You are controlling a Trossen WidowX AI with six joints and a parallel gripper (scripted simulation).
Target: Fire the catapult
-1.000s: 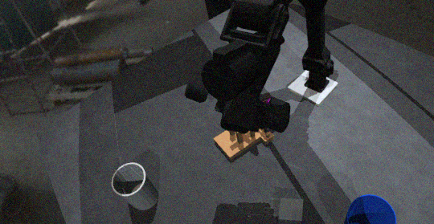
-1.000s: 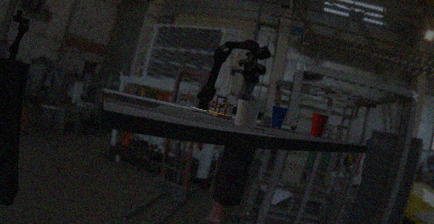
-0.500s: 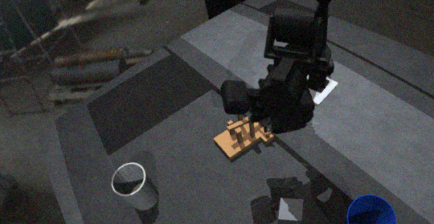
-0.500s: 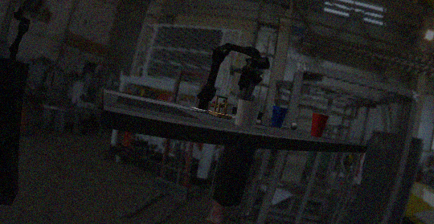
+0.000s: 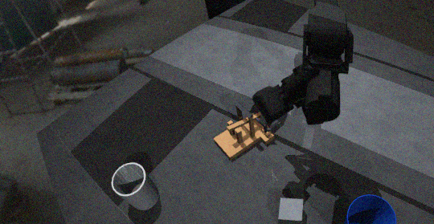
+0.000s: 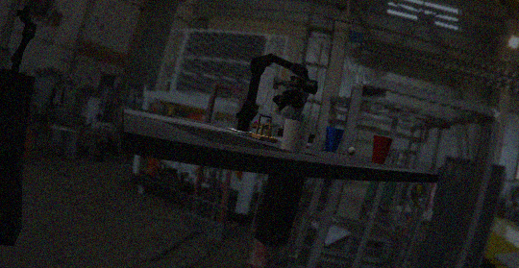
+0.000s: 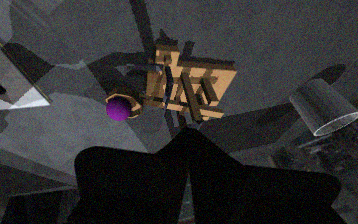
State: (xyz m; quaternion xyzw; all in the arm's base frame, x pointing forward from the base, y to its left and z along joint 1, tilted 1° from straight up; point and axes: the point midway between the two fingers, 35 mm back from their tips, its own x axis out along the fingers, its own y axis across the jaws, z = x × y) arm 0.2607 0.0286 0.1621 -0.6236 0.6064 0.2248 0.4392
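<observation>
Now: gripper tip 7 cm past the purple ball, 5 cm to the left of it and 8 cm above it. Also, from my gripper tip: wooden catapult (5 cm to the right, 9 cm below); grey block (14 cm ahead, 16 cm to the left, 12 cm below); blue cup (10 cm ahead, 30 cm to the left, 11 cm below).
</observation>
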